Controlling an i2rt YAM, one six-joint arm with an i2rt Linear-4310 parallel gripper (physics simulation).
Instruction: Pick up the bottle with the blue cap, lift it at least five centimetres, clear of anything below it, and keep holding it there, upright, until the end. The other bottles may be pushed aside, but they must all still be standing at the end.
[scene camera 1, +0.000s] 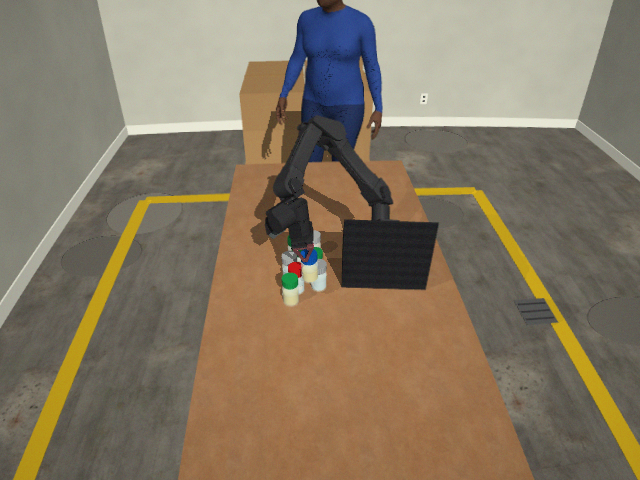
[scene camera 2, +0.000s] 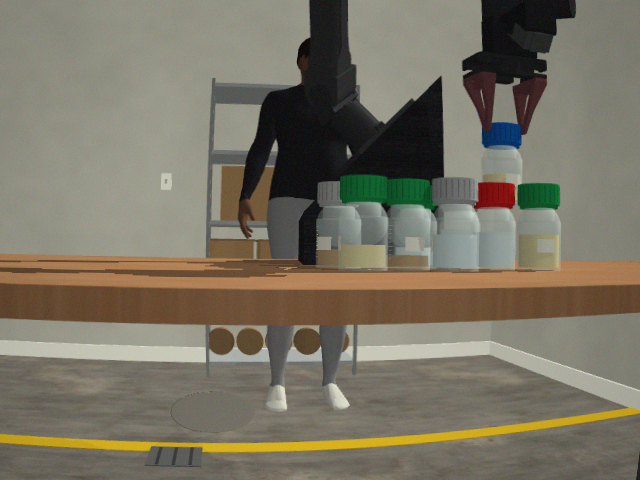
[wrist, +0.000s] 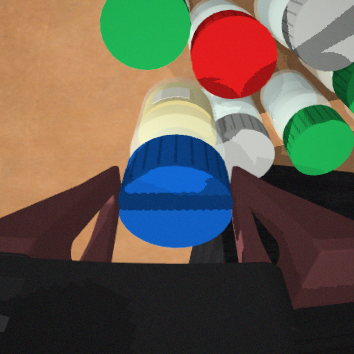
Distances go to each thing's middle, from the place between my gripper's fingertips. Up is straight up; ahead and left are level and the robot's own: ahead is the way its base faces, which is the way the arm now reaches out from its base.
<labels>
The grey-capped bottle (scene camera 2: 328, 193) is 220 mm to the right of my hand, 130 mm below it and 50 mm behind it.
</labels>
